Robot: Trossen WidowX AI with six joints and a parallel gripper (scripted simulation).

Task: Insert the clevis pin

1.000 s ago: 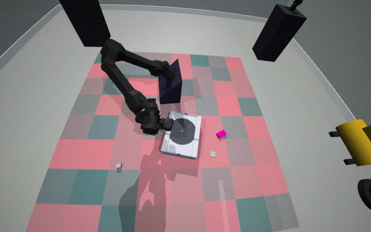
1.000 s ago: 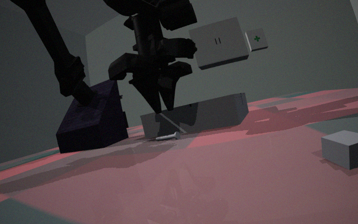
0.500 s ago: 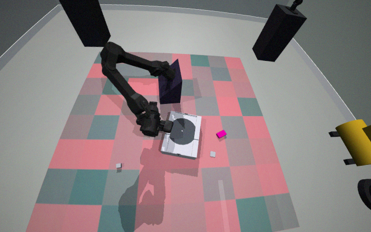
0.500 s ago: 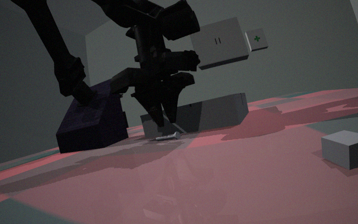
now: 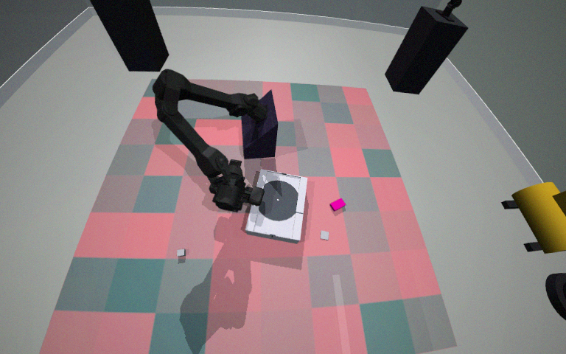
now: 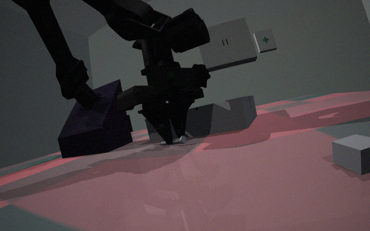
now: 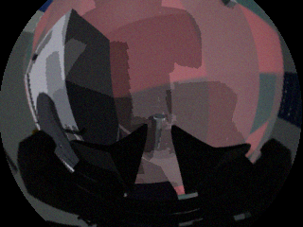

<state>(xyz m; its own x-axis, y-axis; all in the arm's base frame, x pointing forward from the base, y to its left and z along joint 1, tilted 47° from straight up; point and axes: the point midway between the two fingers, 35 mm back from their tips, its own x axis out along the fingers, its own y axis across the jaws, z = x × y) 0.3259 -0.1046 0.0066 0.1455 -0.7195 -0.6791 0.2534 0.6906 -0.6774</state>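
Right now the dark aluminium disc is 150 mm to the left of my gripper tip, 50 mm above it and 20 mm ahead of it. Round my gripper tip: steel clevis pin (10 mm behind); grey cube (200 mm ahead, 180 mm to the right); steel tray (150 mm to the left, 40 mm above, 30 mm ahead).
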